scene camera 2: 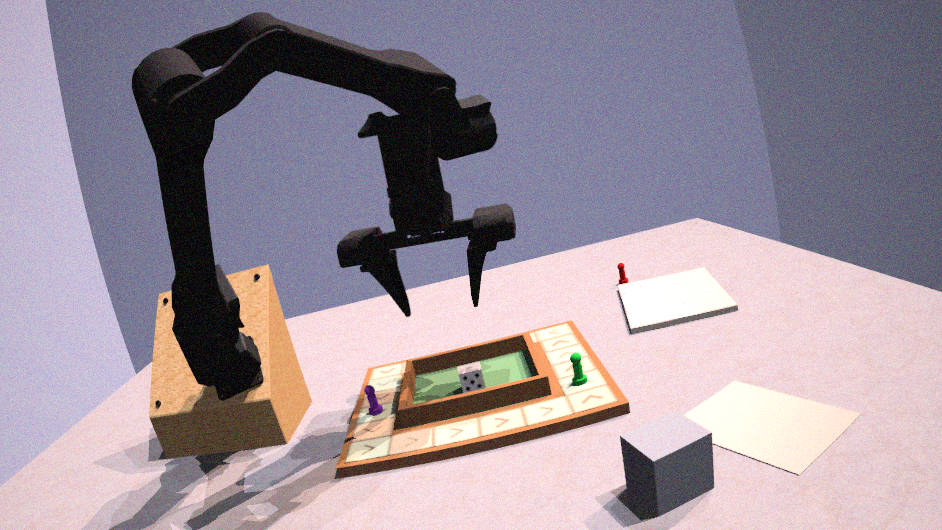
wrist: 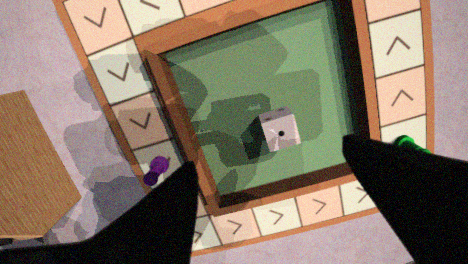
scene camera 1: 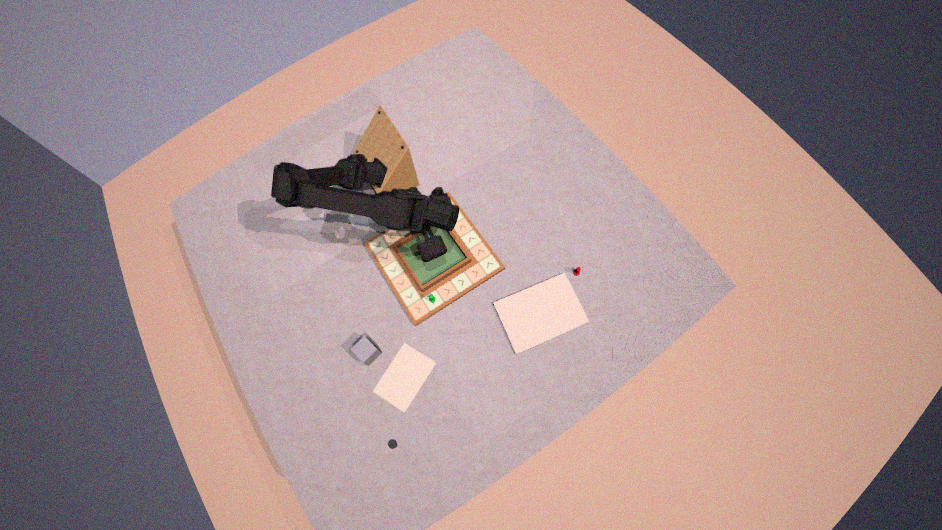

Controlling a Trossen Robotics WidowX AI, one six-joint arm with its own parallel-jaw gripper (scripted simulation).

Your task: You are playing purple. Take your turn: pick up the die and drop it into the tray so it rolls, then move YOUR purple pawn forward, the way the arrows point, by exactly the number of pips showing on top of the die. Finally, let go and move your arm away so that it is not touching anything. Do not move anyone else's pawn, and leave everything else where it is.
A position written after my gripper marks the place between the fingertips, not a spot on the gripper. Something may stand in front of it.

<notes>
My gripper [scene camera 2: 442,311] is open, holding nothing. I also see a flat white sheet [scene camera 2: 782,430] and a white slab [scene camera 2: 672,299].
The flat white sheet is seen too in scene camera 1 [scene camera 1: 403,378]. The white slab shows as well in scene camera 1 [scene camera 1: 533,316]. My gripper is seen too in the wrist view [wrist: 269,156] and in scene camera 1 [scene camera 1: 426,235]. The wrist view does not show the flat white sheet: it is out of frame. The wrist view does not show the white slab: it is out of frame.
</notes>
